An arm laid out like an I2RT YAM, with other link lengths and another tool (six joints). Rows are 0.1 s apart.
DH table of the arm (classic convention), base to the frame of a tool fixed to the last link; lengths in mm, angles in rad. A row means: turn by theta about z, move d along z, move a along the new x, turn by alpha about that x. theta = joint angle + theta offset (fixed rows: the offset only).
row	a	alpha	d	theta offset
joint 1	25.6	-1.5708	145.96	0
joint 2	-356.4	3.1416	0	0
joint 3	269.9	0	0	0.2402
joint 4	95.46	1.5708	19.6	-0.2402
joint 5	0	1.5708	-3.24	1.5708
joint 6	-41.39	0.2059	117.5	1.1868
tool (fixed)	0	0	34.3	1.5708
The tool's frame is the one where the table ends.
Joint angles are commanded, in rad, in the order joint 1, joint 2, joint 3, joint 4, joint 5, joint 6. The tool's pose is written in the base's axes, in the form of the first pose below.
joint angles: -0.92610, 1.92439, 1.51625, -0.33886, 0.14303, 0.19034
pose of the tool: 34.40 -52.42 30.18 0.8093 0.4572 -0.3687 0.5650 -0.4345 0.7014
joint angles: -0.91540, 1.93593, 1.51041, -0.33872, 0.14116, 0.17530
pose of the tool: 35.08 -52.05 29.20 0.7917 0.4786 -0.3797 0.5880 -0.4284 0.6861
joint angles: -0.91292, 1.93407, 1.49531, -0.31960, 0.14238, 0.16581
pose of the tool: 35.19 -51.92 28.99 0.7865 0.4818 -0.3863 0.5937 -0.4179 0.6876
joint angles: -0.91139, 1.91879, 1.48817, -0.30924, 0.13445, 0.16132
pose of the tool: 35.25 -51.61 29.78 0.7864 0.4850 -0.3825 0.5892 -0.4029 0.7004
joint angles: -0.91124, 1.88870, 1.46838, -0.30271, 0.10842, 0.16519
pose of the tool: 35.12 -50.81 30.73 0.7880 0.4979 -0.3622 0.5771 -0.3921 0.7164
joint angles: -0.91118, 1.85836, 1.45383, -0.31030, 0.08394, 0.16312
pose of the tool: 34.91 -49.92 31.63 0.7837 0.5144 -0.3480 0.5729 -0.3826 0.7248
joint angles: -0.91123, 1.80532, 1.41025, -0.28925, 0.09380, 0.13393
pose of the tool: 34.02 -48.83 33.03 0.7761 0.5089 -0.3725 0.5810 -0.3472 0.7361
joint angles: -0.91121, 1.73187, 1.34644, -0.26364, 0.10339, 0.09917
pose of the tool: 32.73 -47.15 34.56 0.7665 0.5020 -0.4006 0.5905 -0.3054 0.7470
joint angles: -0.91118, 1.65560, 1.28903, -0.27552, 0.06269, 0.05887
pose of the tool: 31.79 -44.67 35.52 0.7354 0.5415 -0.4074 0.6095 -0.2658 0.7469
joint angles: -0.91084, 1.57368, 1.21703, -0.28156, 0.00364, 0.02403
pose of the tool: 30.87 -41.76 35.98 0.6996 0.5916 -0.4007 0.6207 -0.2254 0.7509
